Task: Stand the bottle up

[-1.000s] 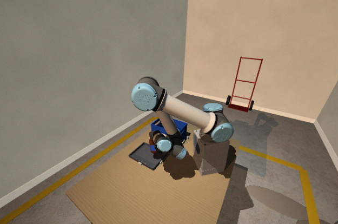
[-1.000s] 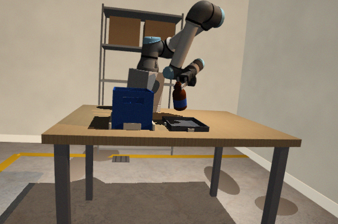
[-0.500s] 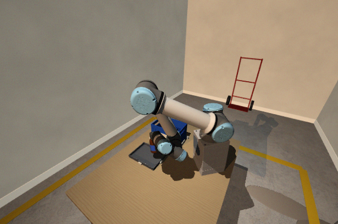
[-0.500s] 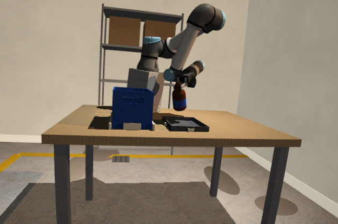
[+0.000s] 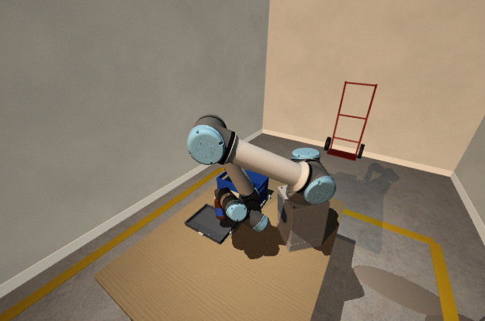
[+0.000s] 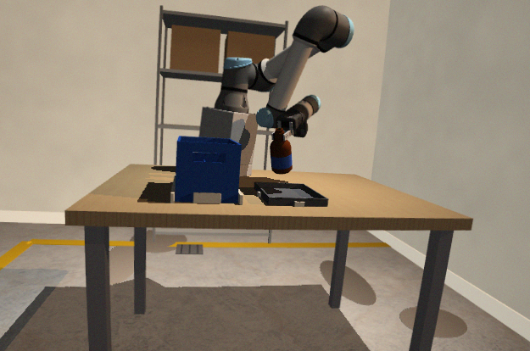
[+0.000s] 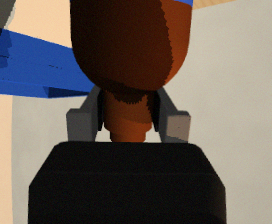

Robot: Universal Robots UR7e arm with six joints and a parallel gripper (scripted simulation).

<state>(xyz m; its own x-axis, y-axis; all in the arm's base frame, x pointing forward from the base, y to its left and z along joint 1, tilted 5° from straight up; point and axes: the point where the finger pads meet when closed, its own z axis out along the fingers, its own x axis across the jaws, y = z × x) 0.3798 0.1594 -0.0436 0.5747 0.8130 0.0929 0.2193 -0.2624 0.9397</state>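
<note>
My hand is 5 cm above the brown bottle, 1 cm to the right of it and 1 cm past it. Also, from my hand: tray: 19 cm below, 4 cm to the left, 4 cm ahead; then blue crate: 24 cm to the right, 12 cm below, 3 cm ahead.
</note>
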